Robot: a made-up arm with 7 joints.
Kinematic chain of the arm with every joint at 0, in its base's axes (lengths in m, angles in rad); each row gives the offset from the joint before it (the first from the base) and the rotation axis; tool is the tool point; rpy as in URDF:
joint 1: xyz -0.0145 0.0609 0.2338 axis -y
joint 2: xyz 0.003 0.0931 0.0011 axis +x
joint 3: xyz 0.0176 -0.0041 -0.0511 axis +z
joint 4: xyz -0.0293 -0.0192 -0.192 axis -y
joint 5: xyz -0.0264 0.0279 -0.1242 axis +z
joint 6: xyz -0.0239 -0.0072 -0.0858 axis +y
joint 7: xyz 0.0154 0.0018 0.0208 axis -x
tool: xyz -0.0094 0.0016 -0.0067 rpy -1.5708 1.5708 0
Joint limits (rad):
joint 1: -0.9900..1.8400
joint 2: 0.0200..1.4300
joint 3: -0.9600..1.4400
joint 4: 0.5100..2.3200
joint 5: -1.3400..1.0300
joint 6: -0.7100..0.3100
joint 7: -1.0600..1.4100
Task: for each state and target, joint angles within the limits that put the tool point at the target. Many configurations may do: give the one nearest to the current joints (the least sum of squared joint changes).
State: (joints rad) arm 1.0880 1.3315 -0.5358 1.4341 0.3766 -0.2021 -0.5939
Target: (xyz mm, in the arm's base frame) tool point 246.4 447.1 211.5
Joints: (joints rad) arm 0.9851 1.1079 -0.6019 1.1442 0.3697 -0.2335 -0.5854
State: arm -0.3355 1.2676 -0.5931 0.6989 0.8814 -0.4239 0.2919
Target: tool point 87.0 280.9 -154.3
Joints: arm 0.0675 0.4566 -0.6237 0.7566 0.8755 -0.4455 0.2905
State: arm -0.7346 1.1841 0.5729 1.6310 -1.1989 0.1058 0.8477
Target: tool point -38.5 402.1 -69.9
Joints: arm -0.5542 0.5983 0.2945 1.1286 -1.1356 0.1455 0.8513
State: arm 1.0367 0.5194 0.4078 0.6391 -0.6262 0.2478 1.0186
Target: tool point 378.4 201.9 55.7
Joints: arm 1.0145 0.0677 0.3721 0.5807 -0.6095 0.2474 1.0264
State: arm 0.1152 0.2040 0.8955 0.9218 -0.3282 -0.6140 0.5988
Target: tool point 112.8 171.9 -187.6
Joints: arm 0.2206 0.0200 0.7309 0.5100 -0.0675 -0.7010 0.6931
